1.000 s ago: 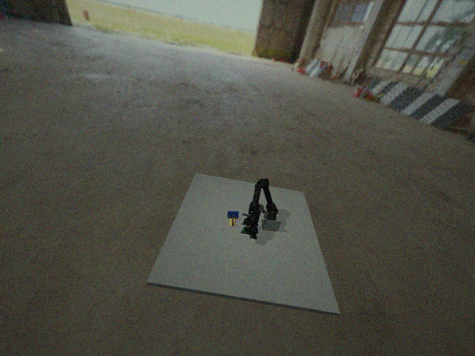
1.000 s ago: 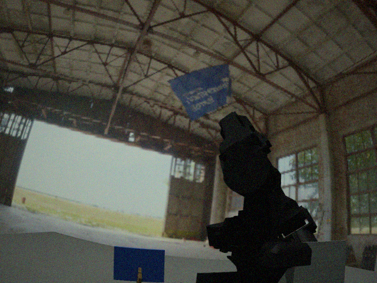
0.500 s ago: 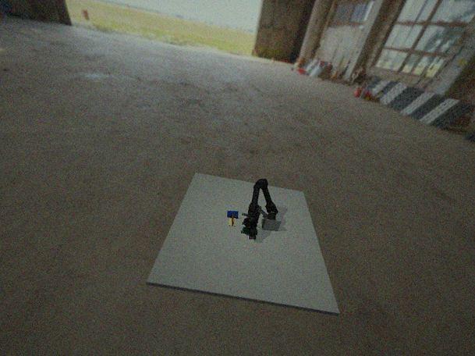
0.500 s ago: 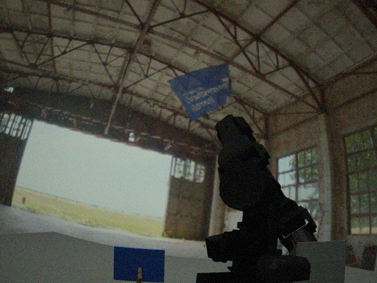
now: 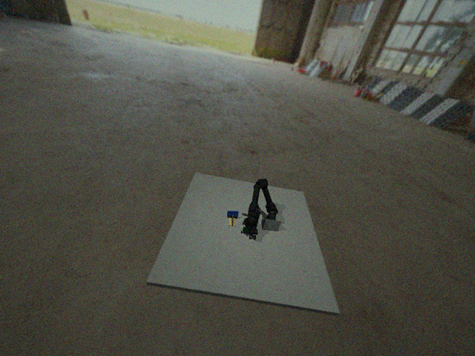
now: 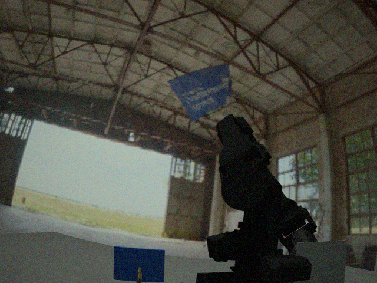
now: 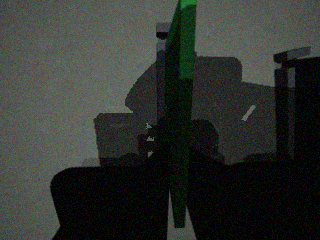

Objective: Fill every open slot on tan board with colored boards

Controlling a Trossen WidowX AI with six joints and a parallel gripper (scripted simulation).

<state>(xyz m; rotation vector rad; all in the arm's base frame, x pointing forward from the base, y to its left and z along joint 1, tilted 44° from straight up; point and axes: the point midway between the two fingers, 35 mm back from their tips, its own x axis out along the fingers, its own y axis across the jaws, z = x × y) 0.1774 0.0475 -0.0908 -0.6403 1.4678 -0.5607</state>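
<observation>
The tan board lies 17 cm ahead of my gripper tip and 12 cm to the right of it. From my gripper tip the other things lie so: green board: 3 cm ahead; dark flat piece: 11 cm to the right, 2 cm ahead; blue board: 17 cm ahead, 14 cm to the right, 3 cm above.
</observation>
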